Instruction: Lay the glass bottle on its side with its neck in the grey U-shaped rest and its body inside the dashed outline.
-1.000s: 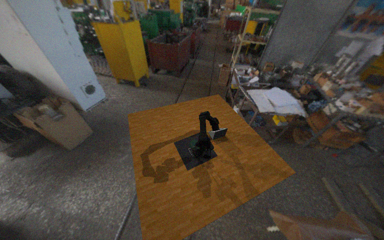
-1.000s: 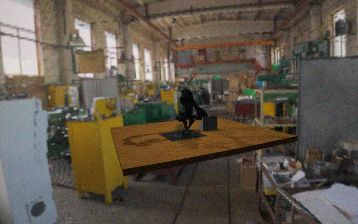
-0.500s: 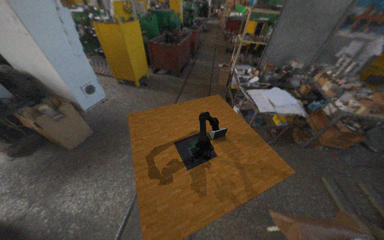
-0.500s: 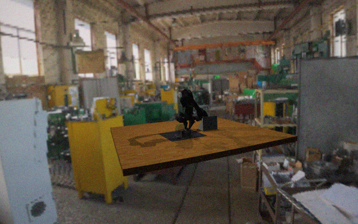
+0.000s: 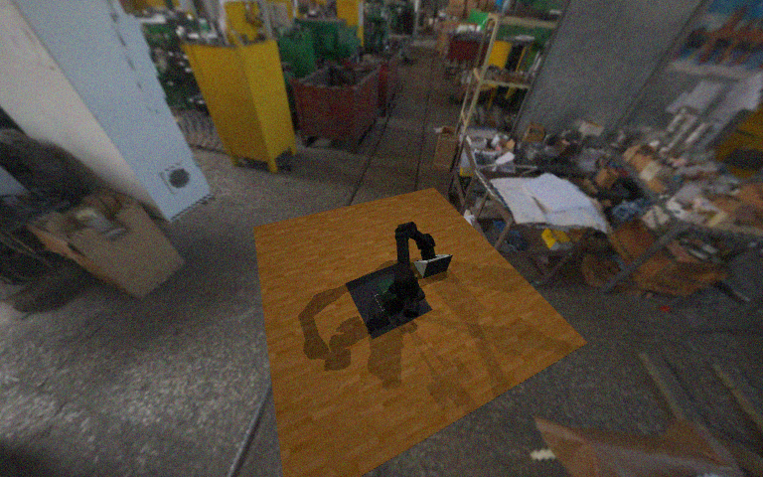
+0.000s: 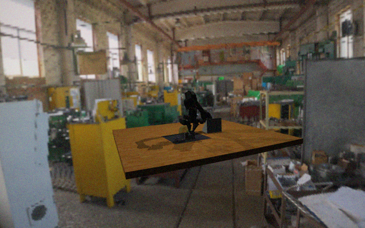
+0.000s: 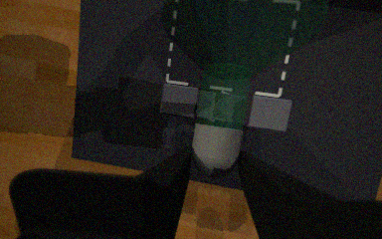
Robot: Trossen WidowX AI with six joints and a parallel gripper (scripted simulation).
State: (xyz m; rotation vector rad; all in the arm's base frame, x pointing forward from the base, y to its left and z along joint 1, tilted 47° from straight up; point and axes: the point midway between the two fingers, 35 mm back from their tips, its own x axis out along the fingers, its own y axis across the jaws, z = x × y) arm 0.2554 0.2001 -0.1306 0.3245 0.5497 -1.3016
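Right now my gripper tip is 5 cm to the left of the green glass bottle, 1 cm short of it and 1 cm above it. The rest, counted from my gripper tip: dark mat: 11 cm to the right, 6 cm below, 2 cm ahead.
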